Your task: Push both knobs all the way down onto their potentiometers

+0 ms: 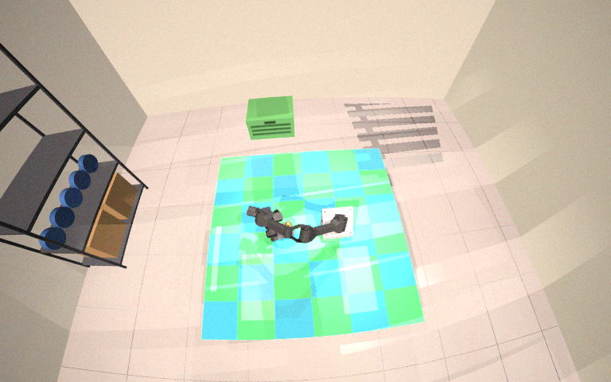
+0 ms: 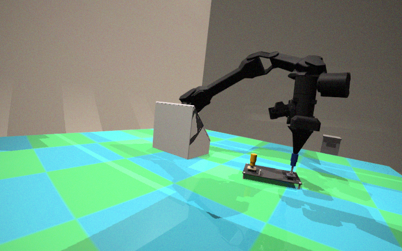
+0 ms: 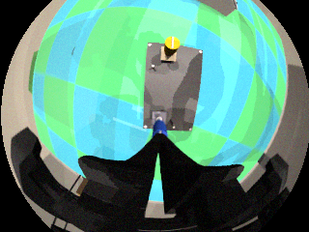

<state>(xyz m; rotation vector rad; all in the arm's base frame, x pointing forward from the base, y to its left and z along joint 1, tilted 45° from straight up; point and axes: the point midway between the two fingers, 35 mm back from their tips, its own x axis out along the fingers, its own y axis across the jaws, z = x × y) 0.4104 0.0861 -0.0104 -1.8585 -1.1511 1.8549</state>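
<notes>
Now: the blue knob 1 cm below my gripper tip. The rest, counted from my gripper tip: orange knob (10 cm behind, 4 cm to the right, 4 cm below).
</notes>
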